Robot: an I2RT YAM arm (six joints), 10 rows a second.
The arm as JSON. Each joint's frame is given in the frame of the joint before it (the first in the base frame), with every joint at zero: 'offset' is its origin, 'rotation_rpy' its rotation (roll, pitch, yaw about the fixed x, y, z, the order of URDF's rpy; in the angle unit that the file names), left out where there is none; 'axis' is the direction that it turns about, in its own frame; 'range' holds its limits. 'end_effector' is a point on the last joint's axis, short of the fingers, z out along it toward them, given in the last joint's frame.
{
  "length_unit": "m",
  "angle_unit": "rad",
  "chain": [
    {
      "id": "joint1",
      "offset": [
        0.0,
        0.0,
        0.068
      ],
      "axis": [
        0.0,
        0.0,
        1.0
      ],
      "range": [
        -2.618,
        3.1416
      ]
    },
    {
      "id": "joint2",
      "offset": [
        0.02,
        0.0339,
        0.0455
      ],
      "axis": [
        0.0,
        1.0,
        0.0
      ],
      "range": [
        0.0,
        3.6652
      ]
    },
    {
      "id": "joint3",
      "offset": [
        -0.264,
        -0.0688,
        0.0
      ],
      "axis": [
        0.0,
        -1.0,
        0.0
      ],
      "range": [
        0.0,
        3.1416
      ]
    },
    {
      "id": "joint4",
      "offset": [
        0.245,
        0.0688,
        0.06
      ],
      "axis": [
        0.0,
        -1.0,
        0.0
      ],
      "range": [
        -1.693,
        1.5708
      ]
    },
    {
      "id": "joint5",
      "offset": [
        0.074,
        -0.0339,
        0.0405
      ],
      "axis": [
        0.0,
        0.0,
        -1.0
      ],
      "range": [
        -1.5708,
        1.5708
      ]
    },
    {
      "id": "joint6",
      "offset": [
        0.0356,
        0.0,
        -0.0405
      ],
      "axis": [
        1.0,
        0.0,
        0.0
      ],
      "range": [
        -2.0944,
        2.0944
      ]
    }
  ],
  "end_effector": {
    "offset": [
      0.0,
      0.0,
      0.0
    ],
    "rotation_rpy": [
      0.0,
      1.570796,
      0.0
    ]
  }
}
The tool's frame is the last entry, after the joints.
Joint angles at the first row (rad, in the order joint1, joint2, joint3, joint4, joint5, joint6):
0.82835 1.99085 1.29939 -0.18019 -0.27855 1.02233
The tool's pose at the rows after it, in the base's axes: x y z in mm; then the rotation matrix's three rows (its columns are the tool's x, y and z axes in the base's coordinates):
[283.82 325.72 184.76], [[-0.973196 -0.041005 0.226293], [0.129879 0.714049 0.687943], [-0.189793 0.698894 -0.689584]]
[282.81 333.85 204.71], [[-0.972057 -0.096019 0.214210], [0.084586 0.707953 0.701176], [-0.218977 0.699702 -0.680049]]
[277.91 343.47 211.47], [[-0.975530 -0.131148 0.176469], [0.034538 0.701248 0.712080], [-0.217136 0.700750 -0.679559]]
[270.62 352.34 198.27], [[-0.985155 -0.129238 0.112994], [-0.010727 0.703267 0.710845], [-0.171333 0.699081 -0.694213]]
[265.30 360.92 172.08], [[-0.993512 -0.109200 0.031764], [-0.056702 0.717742 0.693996], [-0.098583 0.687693 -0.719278]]
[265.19 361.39 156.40], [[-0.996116 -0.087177 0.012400], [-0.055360 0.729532 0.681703], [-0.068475 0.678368 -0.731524]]
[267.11 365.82 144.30], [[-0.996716 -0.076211 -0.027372], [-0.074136 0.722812 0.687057], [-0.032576 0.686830 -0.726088]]
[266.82 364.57 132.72], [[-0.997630 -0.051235 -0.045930], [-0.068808 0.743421 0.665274], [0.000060 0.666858 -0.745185]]
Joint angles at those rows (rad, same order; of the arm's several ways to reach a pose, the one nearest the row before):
0.82950 1.97185 1.35070 -0.18599 -0.30219 1.00425
0.84304 1.96438 1.42011 -0.25154 -0.31149 0.96422
0.86407 1.97497 1.46460 -0.29257 -0.33438 0.94266
0.88686 2.00724 1.46655 -0.29922 -0.36995 0.94709
0.90482 2.06860 1.46532 -0.30139 -0.41566 0.95382
0.90507 2.09812 1.45114 -0.28457 -0.42387 0.96484
0.90506 2.13813 1.46441 -0.27246 -0.46216 0.96949
0.90371 2.16109 1.46125 -0.28532 -0.46418 0.97714

